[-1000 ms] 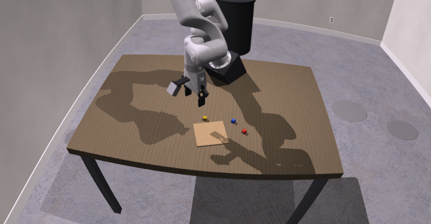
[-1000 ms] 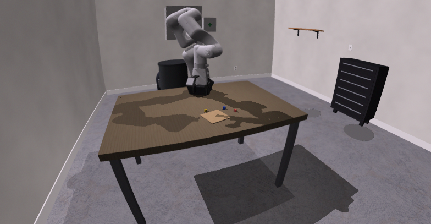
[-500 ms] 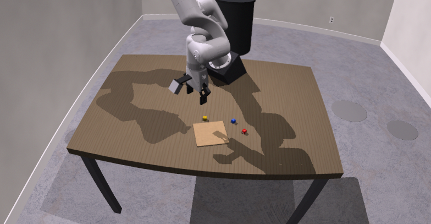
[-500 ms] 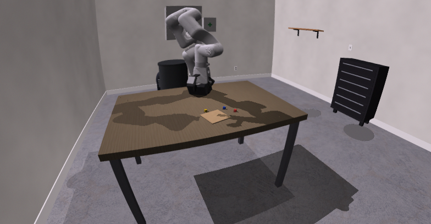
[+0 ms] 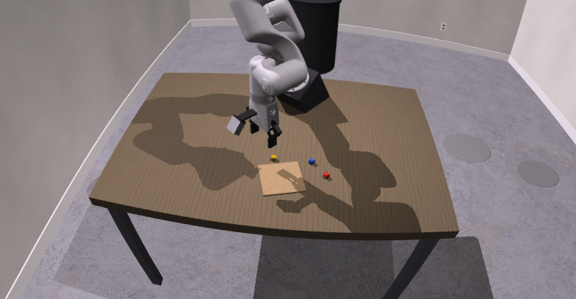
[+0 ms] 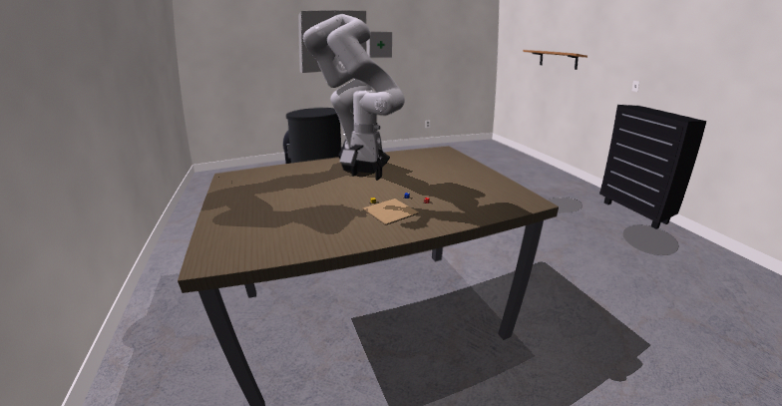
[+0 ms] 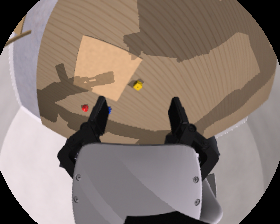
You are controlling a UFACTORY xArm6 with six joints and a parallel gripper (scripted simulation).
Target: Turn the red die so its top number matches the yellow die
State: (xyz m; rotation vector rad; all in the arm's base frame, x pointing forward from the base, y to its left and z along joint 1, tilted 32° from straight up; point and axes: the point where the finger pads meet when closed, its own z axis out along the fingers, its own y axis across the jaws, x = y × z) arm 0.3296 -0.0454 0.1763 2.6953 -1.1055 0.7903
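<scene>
My gripper is now 120 mm above the yellow die, 30 mm to the right of it and 30 mm past it. The rest, counted from my hand: red die: 210 mm to the left, 120 mm below, 50 mm ahead; tan mat: 120 mm below, 70 mm ahead, 60 mm to the left; blue die: 170 mm to the left, 120 mm below, 10 mm behind.
</scene>
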